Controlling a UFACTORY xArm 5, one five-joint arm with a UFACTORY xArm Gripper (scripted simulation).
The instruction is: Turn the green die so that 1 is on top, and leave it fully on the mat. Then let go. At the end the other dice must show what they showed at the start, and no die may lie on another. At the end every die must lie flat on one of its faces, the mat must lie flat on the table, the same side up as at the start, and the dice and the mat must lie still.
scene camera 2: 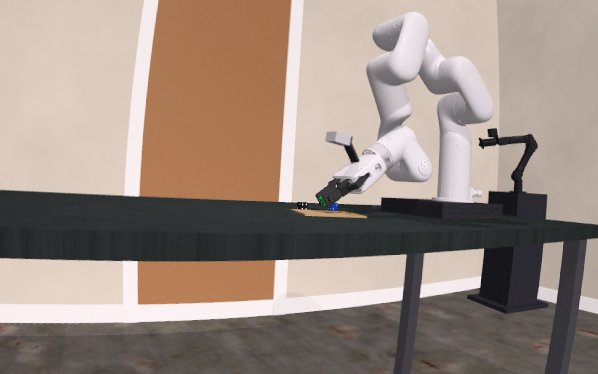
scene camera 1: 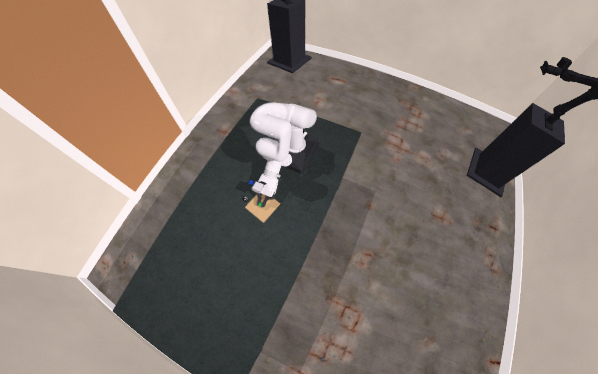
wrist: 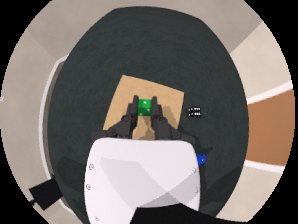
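Observation:
My gripper (scene camera 2: 321, 201) (wrist: 144, 102), seen. Mat (wrist: 171, 100), seen.

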